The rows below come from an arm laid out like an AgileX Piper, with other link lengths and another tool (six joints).
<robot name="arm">
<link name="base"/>
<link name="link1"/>
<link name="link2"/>
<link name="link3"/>
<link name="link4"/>
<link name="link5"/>
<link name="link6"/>
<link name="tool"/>
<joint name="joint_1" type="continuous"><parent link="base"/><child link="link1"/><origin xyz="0 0 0.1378"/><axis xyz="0 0 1"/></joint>
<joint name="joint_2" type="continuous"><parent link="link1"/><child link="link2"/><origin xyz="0 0 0" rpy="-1.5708 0 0"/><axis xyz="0 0 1"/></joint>
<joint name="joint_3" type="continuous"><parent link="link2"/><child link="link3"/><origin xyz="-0.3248 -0.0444 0"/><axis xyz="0 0 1"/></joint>
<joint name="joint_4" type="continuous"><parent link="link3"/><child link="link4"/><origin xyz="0.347 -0.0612 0" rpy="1.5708 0 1.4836"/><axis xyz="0 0 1"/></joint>
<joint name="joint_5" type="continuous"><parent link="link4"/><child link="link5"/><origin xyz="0 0 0" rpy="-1.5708 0 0"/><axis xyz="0 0 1"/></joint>
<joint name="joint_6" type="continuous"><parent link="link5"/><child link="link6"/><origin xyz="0 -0.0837 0" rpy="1.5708 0 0"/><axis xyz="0 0 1"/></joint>
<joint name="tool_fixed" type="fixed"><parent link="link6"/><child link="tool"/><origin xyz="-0.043 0.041 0.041" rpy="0 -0.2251 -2.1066"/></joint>
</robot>
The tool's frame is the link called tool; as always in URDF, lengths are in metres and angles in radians. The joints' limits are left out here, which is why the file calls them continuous.
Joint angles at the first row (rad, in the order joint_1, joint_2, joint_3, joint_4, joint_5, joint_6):
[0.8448 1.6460 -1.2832 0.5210 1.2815 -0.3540]
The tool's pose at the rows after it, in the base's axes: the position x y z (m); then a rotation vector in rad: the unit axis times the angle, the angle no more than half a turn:
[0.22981 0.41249 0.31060 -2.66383 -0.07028 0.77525]
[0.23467 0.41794 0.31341 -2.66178 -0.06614 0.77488]
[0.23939 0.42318 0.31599 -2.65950 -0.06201 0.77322]
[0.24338 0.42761 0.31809 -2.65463 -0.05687 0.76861]
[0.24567 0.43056 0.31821 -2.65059 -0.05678 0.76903]
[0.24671 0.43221 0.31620 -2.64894 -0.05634 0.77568]
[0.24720 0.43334 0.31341 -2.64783 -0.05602 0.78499]
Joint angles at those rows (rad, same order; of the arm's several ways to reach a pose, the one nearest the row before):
[0.8448 1.6646 -1.3130 0.5212 1.2902 -0.3424]
[0.8448 1.6841 -1.3445 0.5211 1.2988 -0.3339]
[0.8448 1.7028 -1.3746 0.5210 1.3059 -0.3258]
[0.8448 1.7174 -1.3977 0.5227 1.3071 -0.3194]
[0.8448 1.7281 -1.4105 0.5260 1.3071 -0.3193]
[0.8448 1.7360 -1.4142 0.5297 1.3071 -0.3210]
[0.8448 1.7428 -1.4143 0.5340 1.3071 -0.3238]

